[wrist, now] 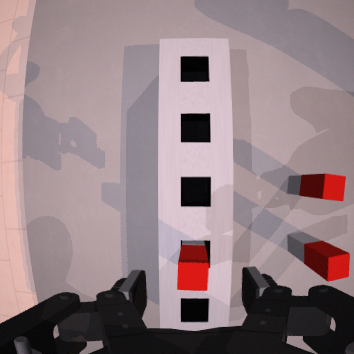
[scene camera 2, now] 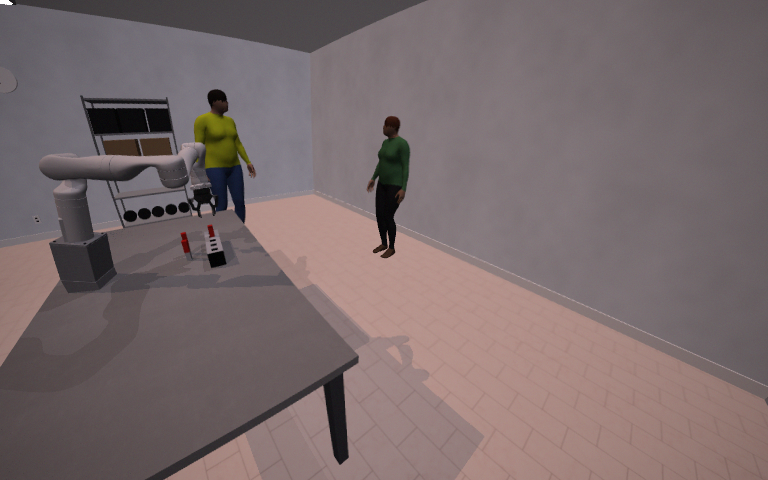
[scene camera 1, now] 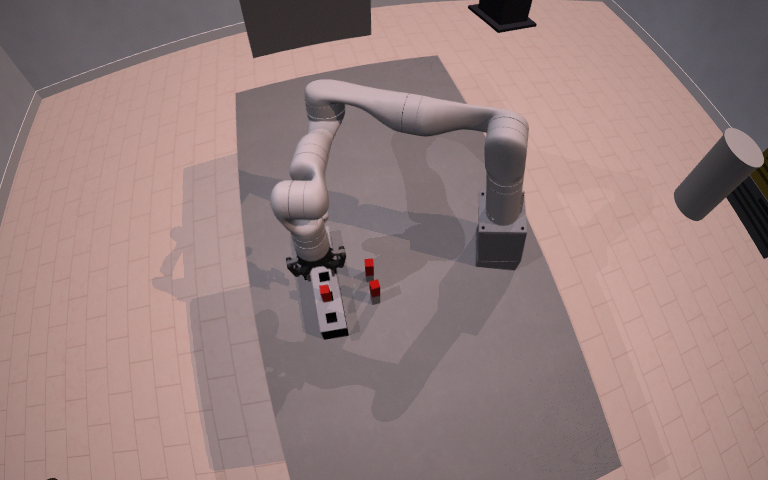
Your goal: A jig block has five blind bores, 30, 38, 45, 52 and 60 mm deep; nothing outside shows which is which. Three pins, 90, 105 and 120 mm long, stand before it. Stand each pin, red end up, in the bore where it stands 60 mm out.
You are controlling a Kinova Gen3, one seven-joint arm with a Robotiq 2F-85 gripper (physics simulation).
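Frame: origin at the arm's base, x right, y ahead, z up, level; centimetres.
Seen in the pictures: gripper, between the fingertips: (wrist: 193, 285) (scene camera 2: 207, 216) (scene camera 1: 320, 275); arm's base, origin of its link: (scene camera 2: 79, 237) (scene camera 1: 502, 210).
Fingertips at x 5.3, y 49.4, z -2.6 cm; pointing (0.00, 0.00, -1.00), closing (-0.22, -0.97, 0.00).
Observation:
Offsets run from my fingertips to a thing's top centre. Level surfaces: height alone.
The pale jig block @[dx +4.6, dy -1.4, dz -11.5 cm] (scene camera 1: 334, 325) (scene camera 2: 216, 258) (wrist: 170, 160) lies on the table. In the wrist view its five bores form a row. One red-ended pin @[dx -1.3, dy +0.4, dz -5.5 cm] (scene camera 1: 325, 293) (scene camera 2: 210, 230) (wrist: 193, 275) stands in the fourth bore from the top there, red end up and roughly upright. How far it stands out cannot be read. Two other pins stand on the table beside the block, red ends up: one @[dx +1.8, dy -13.6, dz -8.5 cm] (scene camera 1: 369, 267) (scene camera 2: 184, 234) (wrist: 334, 187) and another @[dx -5.0, dy -12.0, dz -7.0 cm] (scene camera 1: 374, 288) (scene camera 2: 185, 245) (wrist: 337, 266). My gripper (scene camera 1: 316, 263) (scene camera 2: 206, 215) (wrist: 193, 285) is open and empty, above the inserted pin.
The grey table @[dz -19.0 cm] (scene camera 1: 453, 396) (scene camera 2: 226, 339) carries the robot base (scene camera 1: 501, 246) (scene camera 2: 84, 263), on the same side of the block as the two loose pins. Two people (scene camera 2: 220, 141) (scene camera 2: 392, 158) stand beyond the table. A shelf rack (scene camera 2: 127, 100) stands behind the arm.

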